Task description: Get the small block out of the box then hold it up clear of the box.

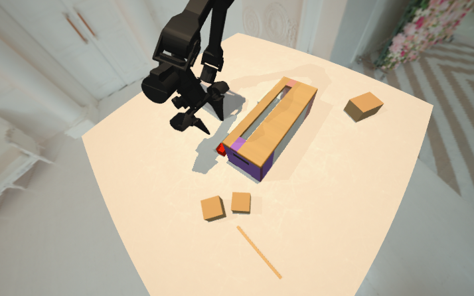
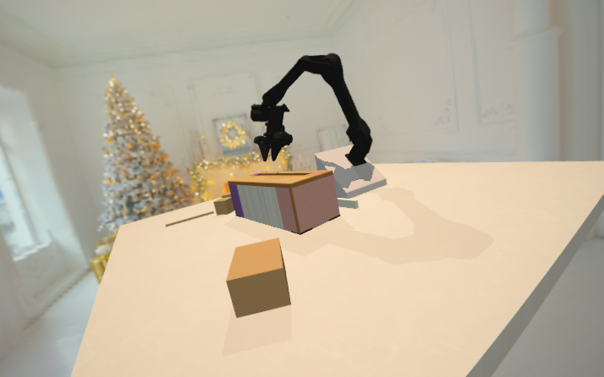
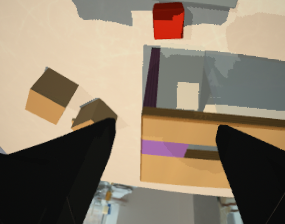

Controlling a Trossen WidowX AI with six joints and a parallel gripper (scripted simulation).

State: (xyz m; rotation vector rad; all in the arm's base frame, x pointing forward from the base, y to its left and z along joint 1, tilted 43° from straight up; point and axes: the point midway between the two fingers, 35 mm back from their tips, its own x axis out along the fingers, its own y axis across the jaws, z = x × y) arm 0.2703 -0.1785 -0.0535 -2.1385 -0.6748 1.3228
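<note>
The red block lies 1 cm behind my gripper tip and 15 cm below it. The rest, counted from my gripper tip: thin wooden stick: 31 cm ahead, 16 cm to the right, 16 cm below; long box: 4 cm ahead, 18 cm to the left, 10 cm below.
</note>
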